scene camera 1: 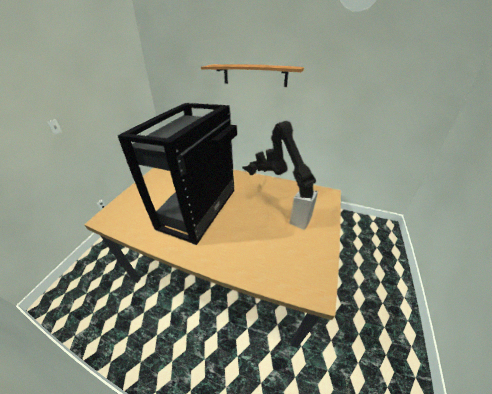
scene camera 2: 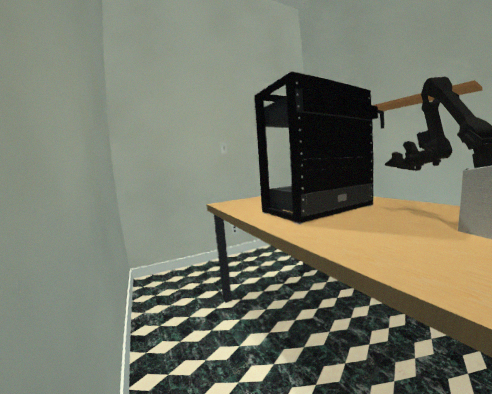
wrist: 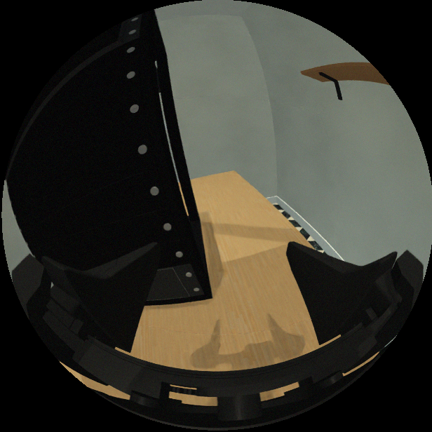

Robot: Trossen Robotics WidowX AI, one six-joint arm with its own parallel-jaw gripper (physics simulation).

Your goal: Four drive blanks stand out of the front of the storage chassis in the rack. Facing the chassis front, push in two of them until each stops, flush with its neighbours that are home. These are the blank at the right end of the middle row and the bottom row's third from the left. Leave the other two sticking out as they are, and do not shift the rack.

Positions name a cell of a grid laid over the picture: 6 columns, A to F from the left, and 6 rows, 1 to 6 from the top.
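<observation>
Black rack: scene camera 1 (C3), scene camera 2 (D2), the wrist view (B3).
</observation>
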